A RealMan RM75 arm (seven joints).
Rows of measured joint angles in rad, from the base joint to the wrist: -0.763, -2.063, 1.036, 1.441, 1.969, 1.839, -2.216; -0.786, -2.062, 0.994, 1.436, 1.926, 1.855, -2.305; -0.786, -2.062, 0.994, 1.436, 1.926, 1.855, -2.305; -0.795, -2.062, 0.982, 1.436, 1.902, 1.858, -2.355; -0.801, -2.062, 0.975, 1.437, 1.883, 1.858, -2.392; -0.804, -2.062, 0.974, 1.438, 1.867, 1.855, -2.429; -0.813, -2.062, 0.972, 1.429, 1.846, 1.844, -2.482; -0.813, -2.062, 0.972, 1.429, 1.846, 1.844, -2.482; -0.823, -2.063, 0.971, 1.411, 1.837, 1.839, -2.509; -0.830, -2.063, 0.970, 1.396, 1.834, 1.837, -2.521; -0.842, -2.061, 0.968, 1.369, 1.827, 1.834, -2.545; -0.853, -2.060, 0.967, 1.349, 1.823, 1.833, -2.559; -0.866, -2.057, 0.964, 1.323, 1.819, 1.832, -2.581; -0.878, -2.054, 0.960, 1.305, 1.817, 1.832, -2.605; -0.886, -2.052, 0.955, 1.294, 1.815, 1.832, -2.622; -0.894, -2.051, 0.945, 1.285, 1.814, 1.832, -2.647; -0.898, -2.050, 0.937, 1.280, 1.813, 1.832, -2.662; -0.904, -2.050, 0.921, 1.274, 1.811, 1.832, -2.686
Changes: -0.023, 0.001, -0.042, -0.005, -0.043, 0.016, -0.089; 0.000, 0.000, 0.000, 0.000, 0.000, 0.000, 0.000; -0.009, 0.000, -0.012, 0.000, -0.024, 0.003, -0.050; -0.006, 0.000, -0.007, 0.001, -0.019, 0.000, -0.037; -0.003, 0.000, -0.001, 0.001, -0.016, -0.003, -0.037; -0.009, 0.000, -0.002, -0.009, -0.021, -0.011, -0.053; 0.000, 0.000, 0.000, 0.000, 0.000, 0.000, 0.000; -0.010, -0.001, -0.001, -0.018, -0.009, -0.005, -0.027; -0.007, 0.000, -0.001, -0.015, -0.003, -0.002, -0.012; -0.012, 0.002, -0.002, -0.027, -0.007, -0.003, -0.024; -0.011, 0.001, -0.001, -0.020, -0.004, -0.001, -0.014; -0.013, 0.003, -0.003, -0.026, -0.004, -0.001, -0.022; -0.012, 0.003, -0.004, -0.018, -0.002, 0.000, -0.024; -0.008, 0.002, -0.005, -0.011, -0.002, 0.000, -0.017; -0.008, 0.001, -0.010, -0.009, -0.001, 0.000, -0.025; -0.004, 0.001, -0.008, -0.005, -0.001, 0.000, -0.015; -0.006, 0.000, -0.016, -0.006, -0.002, 0.000, -0.024
